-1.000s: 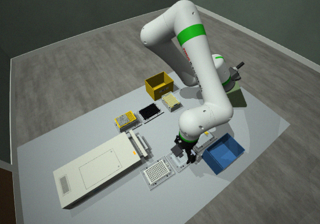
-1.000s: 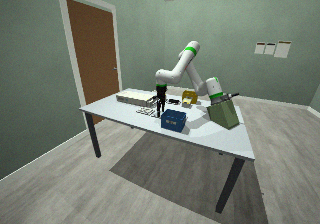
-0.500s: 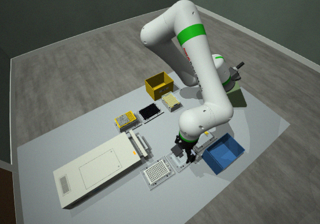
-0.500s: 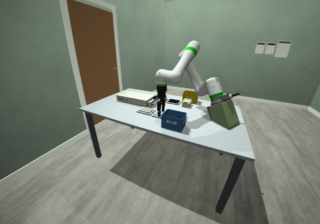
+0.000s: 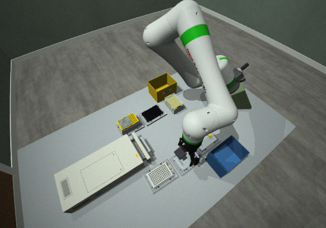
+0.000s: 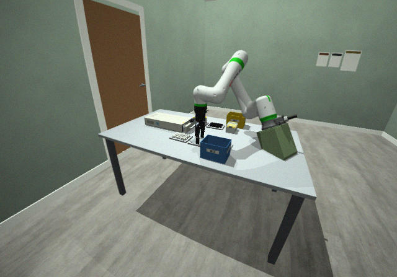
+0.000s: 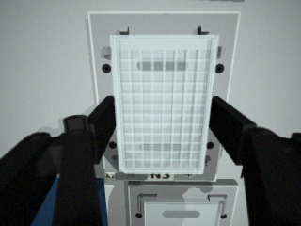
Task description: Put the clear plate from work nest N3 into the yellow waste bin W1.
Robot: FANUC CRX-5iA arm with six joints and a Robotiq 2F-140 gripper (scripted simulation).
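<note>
My hand is 30 mm above the slotted nest N3. From my hand the other things lie so: white plate (180 mm ahead, 20 mm below, 10 mm to the left); then blue bin (190 mm behind, 110 mm to the left); then clear plate (20 mm below).
</note>
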